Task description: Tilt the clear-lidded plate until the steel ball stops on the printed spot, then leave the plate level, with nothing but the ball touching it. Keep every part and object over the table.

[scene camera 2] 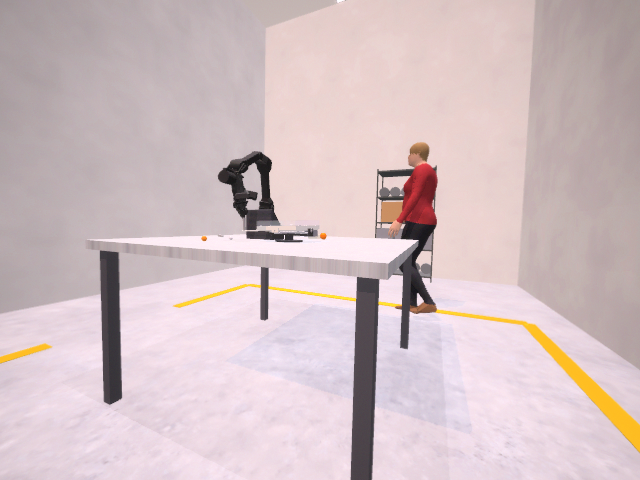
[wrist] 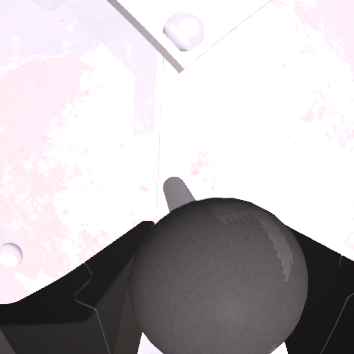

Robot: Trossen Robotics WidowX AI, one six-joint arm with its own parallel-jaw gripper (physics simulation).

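My gripper (scene camera 2: 242,213) (wrist: 207,232) is shut on a dark grey round knob (wrist: 220,255), whose grey rod (wrist: 176,194) shows beyond it in the wrist view. In the scene view the fingers point down at the left end of the pale plate assembly (scene camera 2: 268,228). The plate stands on a black base (scene camera 2: 288,238) and looks roughly level; a slight tilt cannot be judged. A plate corner (wrist: 225,10) shows at the top of the wrist view, with a glossy pale ball or dome (wrist: 184,31) near it; I cannot tell whether this is the steel ball. The printed spot cannot be made out.
One orange ball (scene camera 2: 204,238) is on the table (scene camera 2: 242,254) left of the plate, and another (scene camera 2: 323,236) is right of it. A small pale ball (wrist: 11,255) is at the wrist view's left edge. A person (scene camera 2: 421,196) stands behind the table by a shelf rack (scene camera 2: 377,206).
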